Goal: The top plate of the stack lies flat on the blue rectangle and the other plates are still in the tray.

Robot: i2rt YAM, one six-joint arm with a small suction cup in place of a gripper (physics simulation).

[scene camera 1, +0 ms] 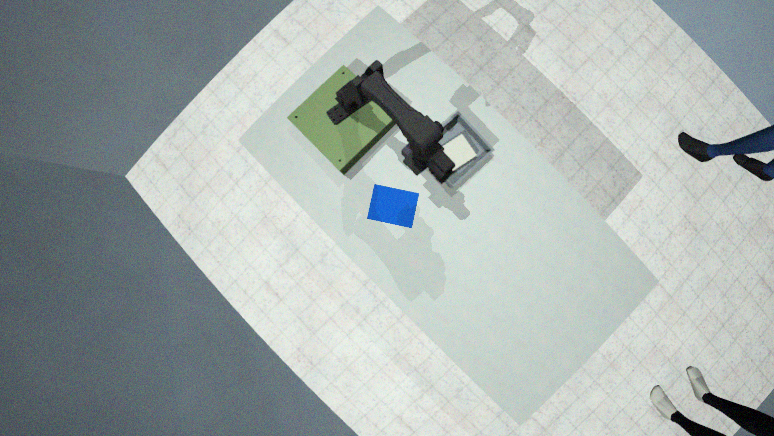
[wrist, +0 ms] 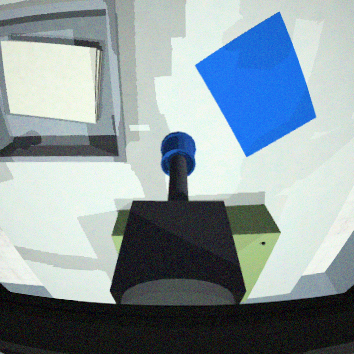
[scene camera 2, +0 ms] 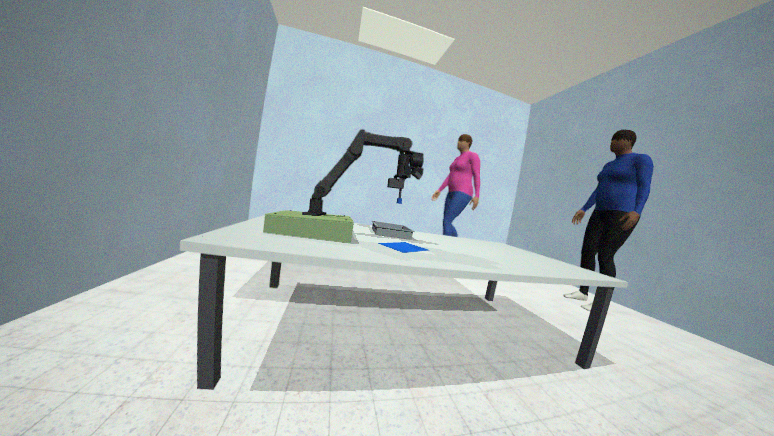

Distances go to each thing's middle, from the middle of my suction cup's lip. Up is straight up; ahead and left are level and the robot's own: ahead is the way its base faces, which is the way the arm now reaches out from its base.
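Labels:
Measured from my suction cup, the blue rectangle (scene camera 1: 389, 205) is 20 cm below, 15 cm to the right and 4 cm ahead. The tray (scene camera 1: 456, 125) is 18 cm below my suction cup and 20 cm to the left of it.

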